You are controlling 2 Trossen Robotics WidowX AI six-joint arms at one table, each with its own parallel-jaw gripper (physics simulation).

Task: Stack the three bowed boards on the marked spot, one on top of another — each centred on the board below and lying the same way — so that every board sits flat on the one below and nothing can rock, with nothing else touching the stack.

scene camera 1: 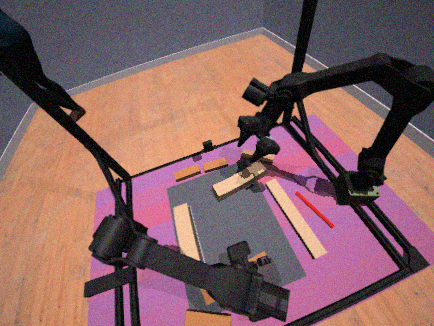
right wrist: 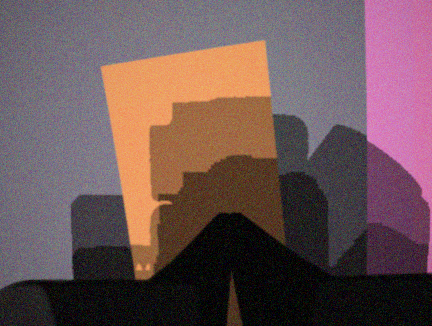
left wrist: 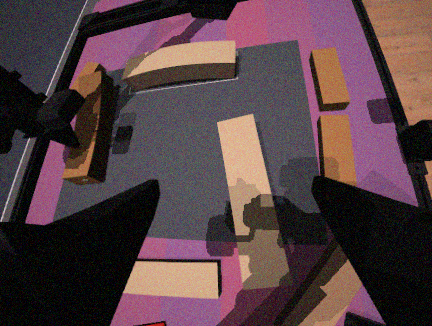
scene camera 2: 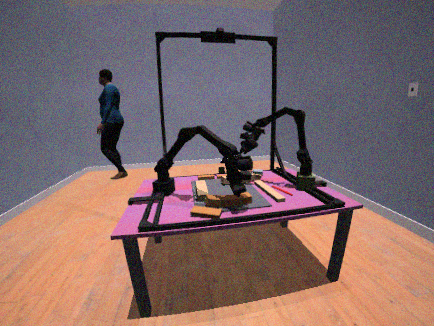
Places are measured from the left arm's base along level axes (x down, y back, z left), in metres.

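Pixels of known places: left gripper, between the fingertips: [scene camera 1: 243, 154] [left wrist: 235, 185] [scene camera 2: 241, 153]; right gripper, between the fingertips: [right wrist: 229, 224] [left wrist: 78, 146] [scene camera 2: 238, 196]; left arm's base, origin of its link: [scene camera 1: 360, 182] [scene camera 2: 305, 174]; right arm's base, origin of its link: [scene camera 2: 163, 180].
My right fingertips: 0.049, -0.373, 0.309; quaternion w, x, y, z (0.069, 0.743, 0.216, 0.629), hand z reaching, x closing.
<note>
For each thing: its top centre in the pictures, then the offset to it from my right fingertips, as dx, dy, dz. "pt": a spot on its surface instead.
- thin white outline, a spot on its surface: [left wrist: 187, 85] pt +0.037, -0.217, -0.123
- second pale bowed board, centre of its top: [left wrist: 249, 193] [scene camera 1: 240, 176] [scene camera 2: 238, 174] -0.014, -0.057, -0.339
- orange-brown bowed board, centre of its top: [left wrist: 78, 119] [scene camera 1: 237, 276] [scene camera 2: 229, 193] -0.020, -0.047, +0.015
- long pale strip, centre of its top: [left wrist: 119, 276] [scene camera 1: 293, 213] [scene camera 2: 267, 188] +0.022, +0.144, -0.209
- red stick, centre of its top: [scene camera 1: 313, 208] [scene camera 2: 281, 189] +0.038, +0.227, -0.239
- block, centre of its top: [left wrist: 77, 83] [scene camera 1: 207, 324] [scene camera 2: 206, 209] +0.012, -0.128, +0.148
A pale bowed board [scene camera 1: 186, 227] [scene camera 2: 201, 188] [left wrist: 190, 54] lies along the thin white outline [left wrist: 187, 85] on the grey mat. A second pale bowed board [scene camera 1: 225, 189] [left wrist: 241, 145] lies partly off the mat's far edge. An orange-brown bowed board [scene camera 2: 215, 200] [left wrist: 95, 125] [right wrist: 175, 80] lies at the mat's near end. My left gripper [scene camera 1: 247, 152] [scene camera 2: 242, 150] [left wrist: 235, 185] is open and empty above the second pale board. My right gripper [scene camera 2: 239, 192] [right wrist: 229, 224] is shut and empty, close above the orange-brown board; its fingertips are hidden in scene camera 1.
A long pale strip [scene camera 1: 295, 217] [scene camera 2: 270, 191] [left wrist: 172, 280] and a red stick [scene camera 1: 314, 209] [scene camera 2: 282, 191] lie right of the mat. Two orange blocks [scene camera 1: 187, 173] [scene camera 1: 215, 165] lie beyond it, another block [scene camera 1: 207, 318] [scene camera 2: 206, 212] at the near edge. A black frame surrounds the area.
</note>
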